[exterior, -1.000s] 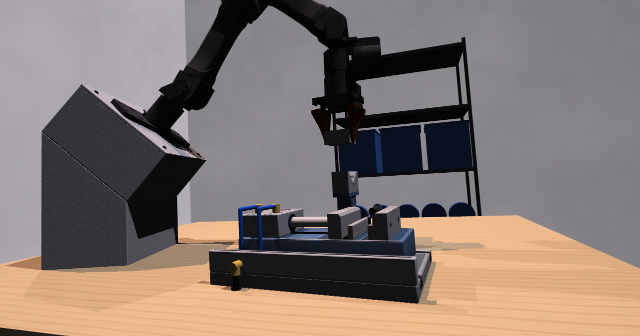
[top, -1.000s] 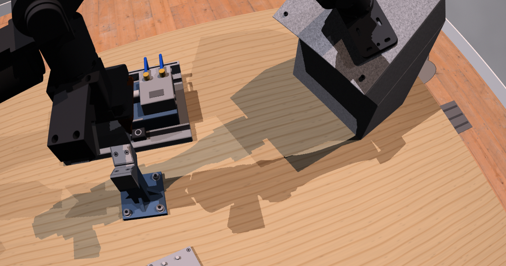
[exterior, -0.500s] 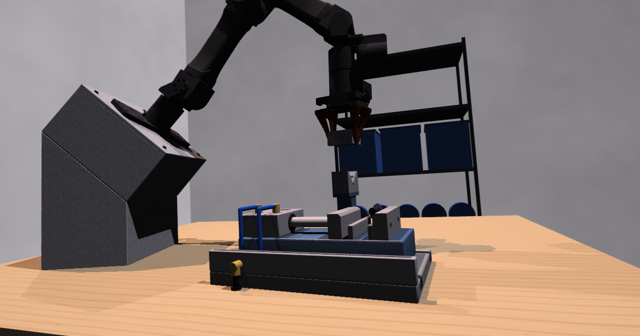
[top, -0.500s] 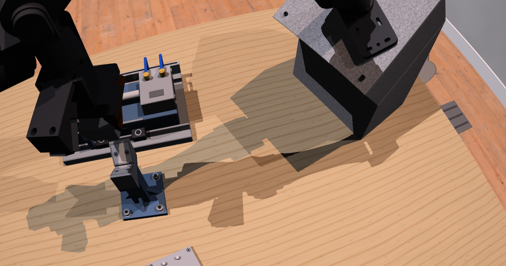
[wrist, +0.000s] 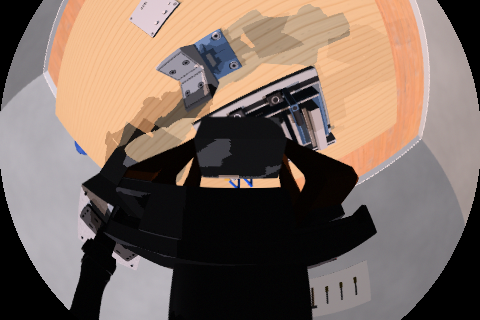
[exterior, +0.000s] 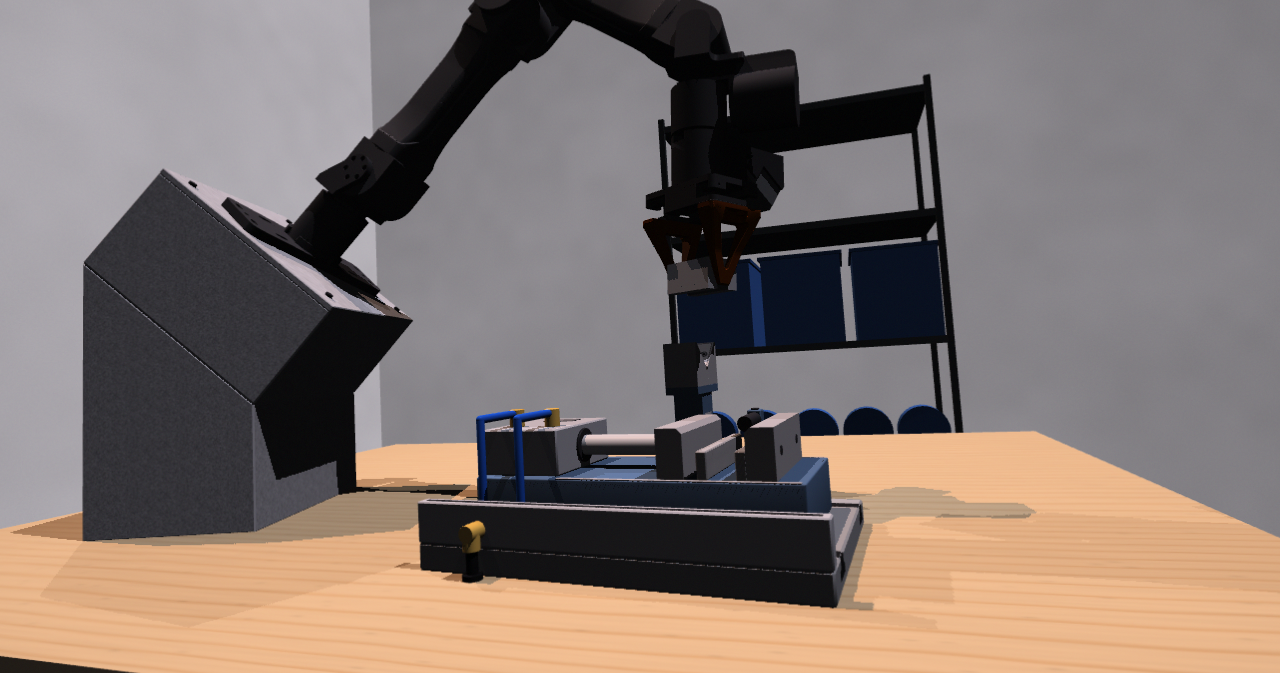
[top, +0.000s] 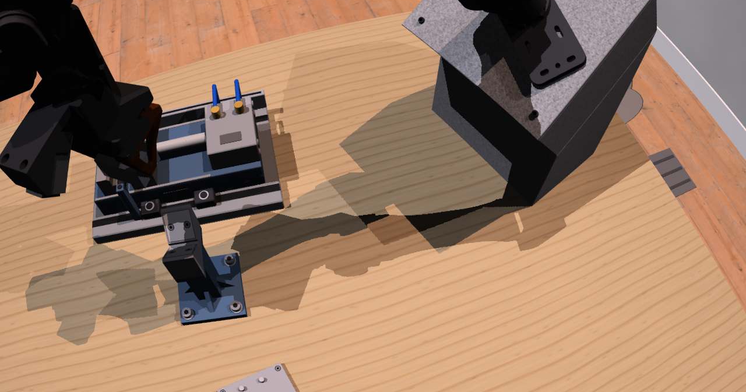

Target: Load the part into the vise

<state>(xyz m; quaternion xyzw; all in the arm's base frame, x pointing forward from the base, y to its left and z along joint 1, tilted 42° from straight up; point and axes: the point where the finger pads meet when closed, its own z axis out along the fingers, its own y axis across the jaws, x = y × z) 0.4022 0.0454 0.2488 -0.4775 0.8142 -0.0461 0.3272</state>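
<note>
Now: the moving jaw 140 mm below my hand, 130 mm to the right of it and 40 mm ahead of it. The rest, counted from my hand: cylinder rod: 140 mm below, 130 mm to the right, 10 mm behind; grey part: right at my hand; work stop rod: 130 mm below, 80 mm to the right, 70 mm ahead.
</note>
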